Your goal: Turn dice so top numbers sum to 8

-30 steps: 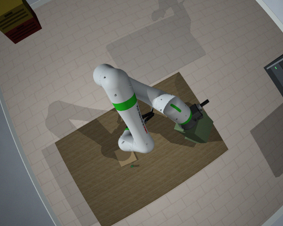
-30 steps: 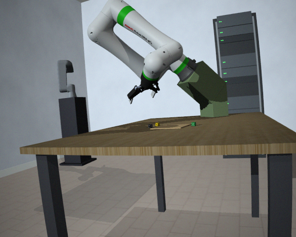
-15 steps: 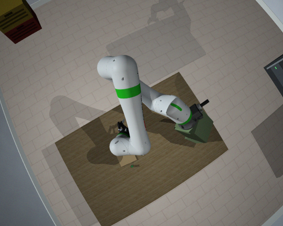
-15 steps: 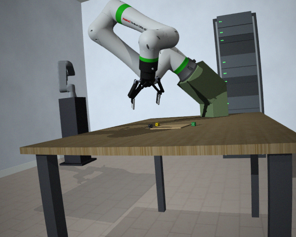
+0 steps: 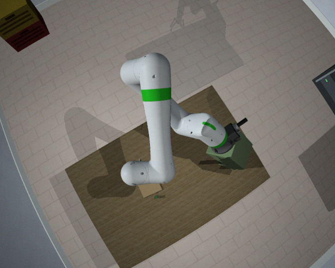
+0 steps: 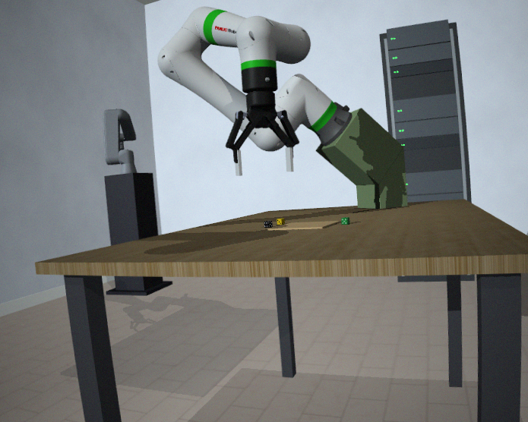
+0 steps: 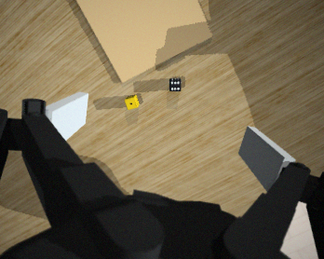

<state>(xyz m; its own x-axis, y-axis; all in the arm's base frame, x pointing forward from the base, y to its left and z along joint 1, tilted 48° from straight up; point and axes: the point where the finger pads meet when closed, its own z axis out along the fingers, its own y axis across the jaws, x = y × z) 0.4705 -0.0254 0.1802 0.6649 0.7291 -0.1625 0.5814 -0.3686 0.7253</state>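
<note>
Now: hand 14 cm above the black die and 1 cm short of it. Also, from my hand: tan mat: 15 cm below, 10 cm to the left, 3 cm ahead; then yellow die: 14 cm below, 5 cm behind, 2 cm to the left; then green die: 21 cm to the left, 14 cm below, 4 cm ahead.
</note>
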